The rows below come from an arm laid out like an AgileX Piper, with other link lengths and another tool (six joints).
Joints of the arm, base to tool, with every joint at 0 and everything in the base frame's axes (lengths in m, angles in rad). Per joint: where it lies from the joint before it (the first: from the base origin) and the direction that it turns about. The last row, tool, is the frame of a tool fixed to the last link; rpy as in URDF.
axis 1: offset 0.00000 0.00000 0.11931 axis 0 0 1
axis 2: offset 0.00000 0.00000 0.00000 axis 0 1 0
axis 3: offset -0.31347 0.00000 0.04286 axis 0 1 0
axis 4: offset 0.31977 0.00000 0.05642 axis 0.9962 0 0.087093
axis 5: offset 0.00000 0.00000 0.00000 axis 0 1 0
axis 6: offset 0.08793 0.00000 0.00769 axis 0.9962 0 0.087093
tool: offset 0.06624 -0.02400 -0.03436 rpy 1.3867 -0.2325 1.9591
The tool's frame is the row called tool.
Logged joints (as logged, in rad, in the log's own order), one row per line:
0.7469, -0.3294, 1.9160, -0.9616, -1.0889, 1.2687
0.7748, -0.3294, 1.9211, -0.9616, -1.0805, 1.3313
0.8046, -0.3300, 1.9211, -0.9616, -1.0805, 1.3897
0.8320, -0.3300, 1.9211, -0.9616, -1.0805, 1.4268
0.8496, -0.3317, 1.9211, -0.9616, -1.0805, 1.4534
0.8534, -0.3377, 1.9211, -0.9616, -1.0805, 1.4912
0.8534, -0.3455, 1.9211, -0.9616, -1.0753, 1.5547
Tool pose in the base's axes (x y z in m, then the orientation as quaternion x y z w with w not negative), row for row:
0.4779, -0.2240, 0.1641, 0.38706, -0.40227, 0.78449, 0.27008
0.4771, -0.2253, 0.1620, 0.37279, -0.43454, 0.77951, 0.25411
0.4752, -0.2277, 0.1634, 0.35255, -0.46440, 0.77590, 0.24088
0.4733, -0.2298, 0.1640, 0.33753, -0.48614, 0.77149, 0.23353
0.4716, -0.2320, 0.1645, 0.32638, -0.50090, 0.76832, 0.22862
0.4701, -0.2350, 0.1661, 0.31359, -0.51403, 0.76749, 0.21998
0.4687, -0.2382, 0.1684, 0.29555, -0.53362, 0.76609, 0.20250
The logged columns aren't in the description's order. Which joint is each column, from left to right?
Columns, left to right: axis 4, axis 1, axis 2, axis 3, axis 5, axis 6.
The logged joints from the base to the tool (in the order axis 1, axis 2, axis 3, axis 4, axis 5, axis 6), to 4 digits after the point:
-0.3294, 1.9160, -0.9616, 0.7469, -1.0889, 1.2687
-0.3294, 1.9211, -0.9616, 0.7748, -1.0805, 1.3313
-0.3300, 1.9211, -0.9616, 0.8046, -1.0805, 1.3897
-0.3300, 1.9211, -0.9616, 0.8320, -1.0805, 1.4268
-0.3317, 1.9211, -0.9616, 0.8496, -1.0805, 1.4534
-0.3377, 1.9211, -0.9616, 0.8534, -1.0805, 1.4912
-0.3455, 1.9211, -0.9616, 0.8534, -1.0753, 1.5547

